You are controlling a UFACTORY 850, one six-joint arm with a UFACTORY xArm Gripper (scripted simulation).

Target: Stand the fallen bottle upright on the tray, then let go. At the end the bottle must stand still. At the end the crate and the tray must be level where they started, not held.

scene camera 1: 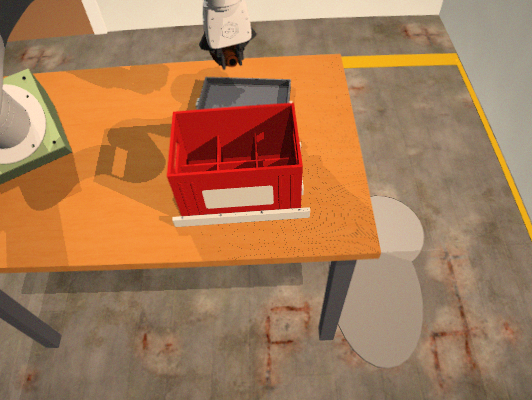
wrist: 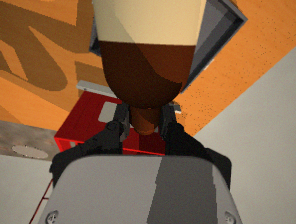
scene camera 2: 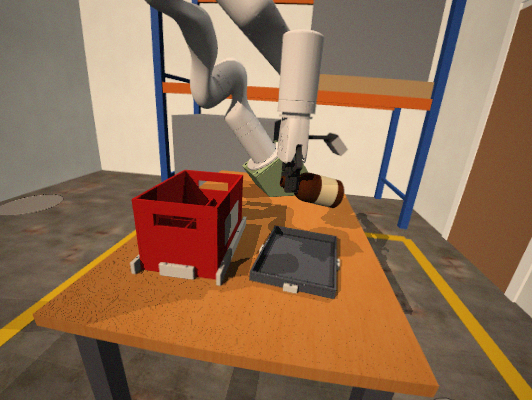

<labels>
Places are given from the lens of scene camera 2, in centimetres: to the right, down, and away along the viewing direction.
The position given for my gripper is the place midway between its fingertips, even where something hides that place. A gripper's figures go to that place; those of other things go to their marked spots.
my gripper point(scene camera 2: 288, 189): 6, -2, 62
brown bottle point(scene camera 2: 316, 189): 12, -2, 59
</labels>
